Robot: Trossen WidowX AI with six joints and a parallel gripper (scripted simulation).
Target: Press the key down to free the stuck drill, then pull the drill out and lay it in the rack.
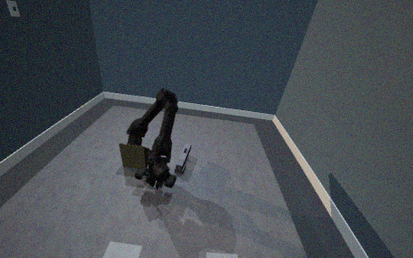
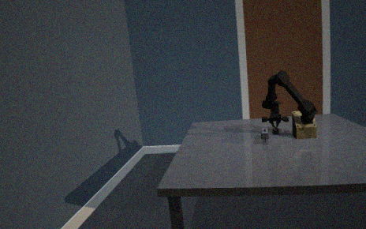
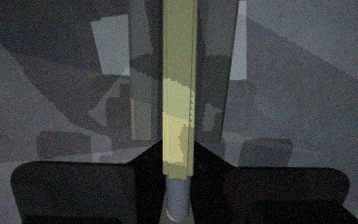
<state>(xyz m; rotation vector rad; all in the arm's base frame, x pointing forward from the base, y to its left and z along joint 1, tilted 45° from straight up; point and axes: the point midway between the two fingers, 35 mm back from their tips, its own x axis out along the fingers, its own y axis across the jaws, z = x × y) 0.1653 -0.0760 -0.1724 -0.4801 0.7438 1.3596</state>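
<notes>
The drill lies 4 cm to the left of my gripper tip, 4 cm above it and 1 cm ahead of it. Also, from my gripper tip: rack (5 cm to the left, 1 cm ahead, 1 cm above).
</notes>
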